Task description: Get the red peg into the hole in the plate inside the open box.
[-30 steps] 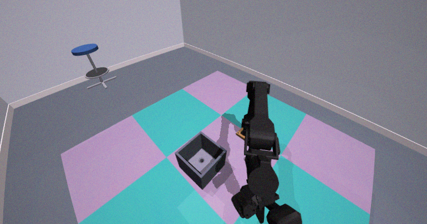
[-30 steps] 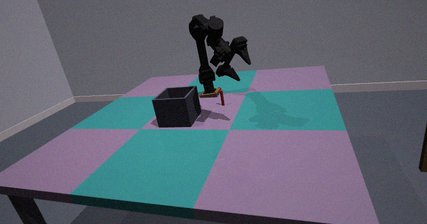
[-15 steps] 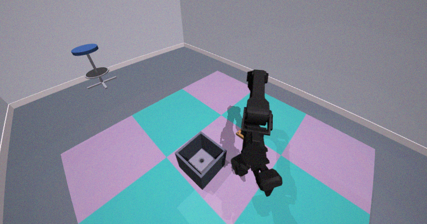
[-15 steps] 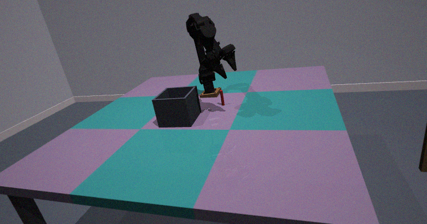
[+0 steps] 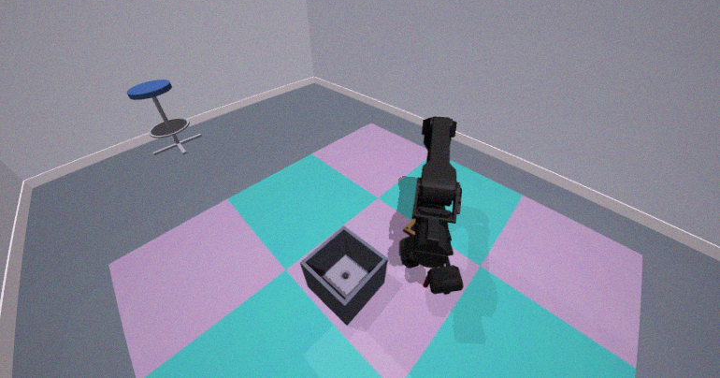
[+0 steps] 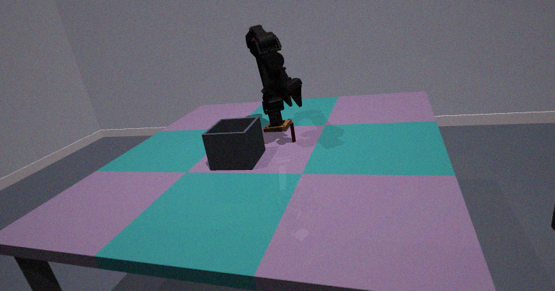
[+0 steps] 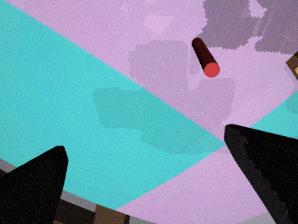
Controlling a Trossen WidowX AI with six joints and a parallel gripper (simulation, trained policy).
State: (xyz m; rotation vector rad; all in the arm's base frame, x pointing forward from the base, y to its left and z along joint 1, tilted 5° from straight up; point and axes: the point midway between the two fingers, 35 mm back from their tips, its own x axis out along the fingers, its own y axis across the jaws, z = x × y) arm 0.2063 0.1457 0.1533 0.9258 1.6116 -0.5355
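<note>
My gripper tip is 120 mm above the red peg, 40 mm past it and 30 mm to the left of it. Also, from my gripper tip: grey plate 210 mm to the right, 110 mm below, 110 mm ahead.
</note>
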